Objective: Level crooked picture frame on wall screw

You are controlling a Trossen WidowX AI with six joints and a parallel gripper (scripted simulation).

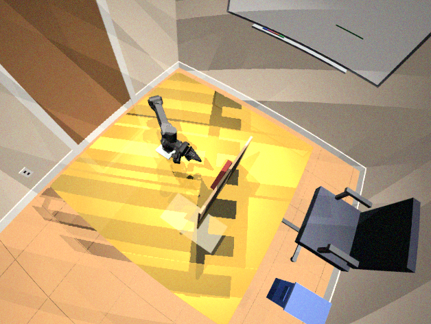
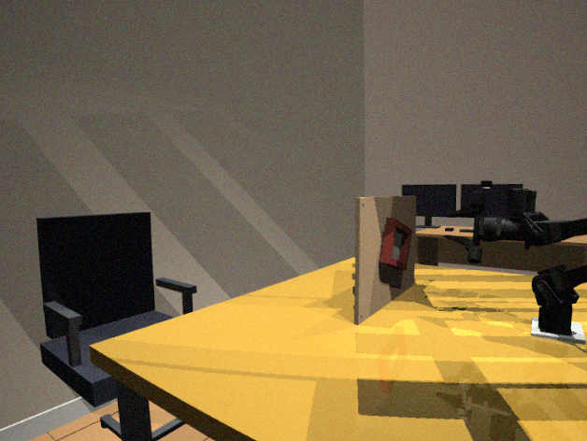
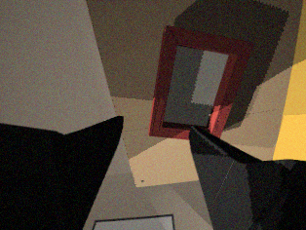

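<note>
My gripper tip is 140 mm short of the red picture frame, 60 mm above it and 20 mm to the right of it. The rest, counted from my gripper tip: wooden wall panel (150 mm ahead, 80 mm below).
</note>
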